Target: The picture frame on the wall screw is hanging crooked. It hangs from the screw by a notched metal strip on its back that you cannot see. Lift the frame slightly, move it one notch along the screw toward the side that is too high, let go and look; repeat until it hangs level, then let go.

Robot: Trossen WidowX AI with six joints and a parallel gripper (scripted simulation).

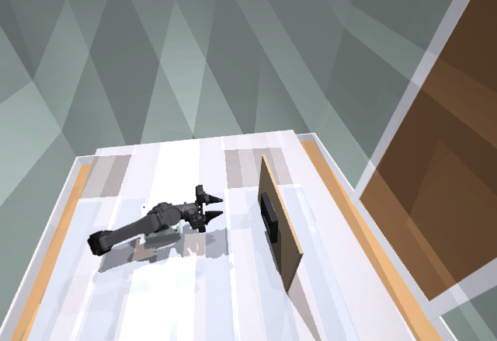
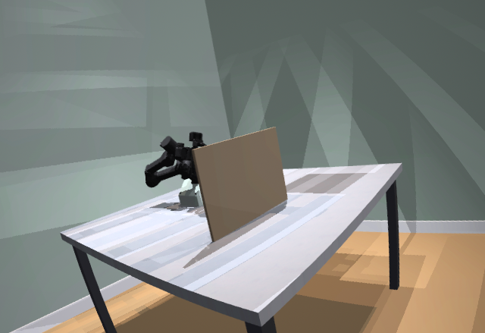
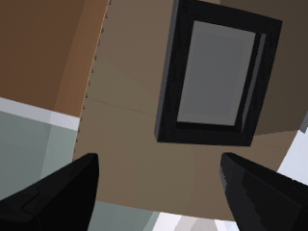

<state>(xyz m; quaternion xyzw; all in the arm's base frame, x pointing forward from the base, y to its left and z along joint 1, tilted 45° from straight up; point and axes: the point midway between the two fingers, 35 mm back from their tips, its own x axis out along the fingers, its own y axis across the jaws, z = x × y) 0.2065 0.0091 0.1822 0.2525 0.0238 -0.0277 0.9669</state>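
Right now the dark picture frame is 19 cm ahead of my gripper tip, 9 cm below it and 2 cm to the right of it. The rest, counted from my gripper tip: brown wall board: 20 cm ahead, 10 cm below, 3 cm to the right.
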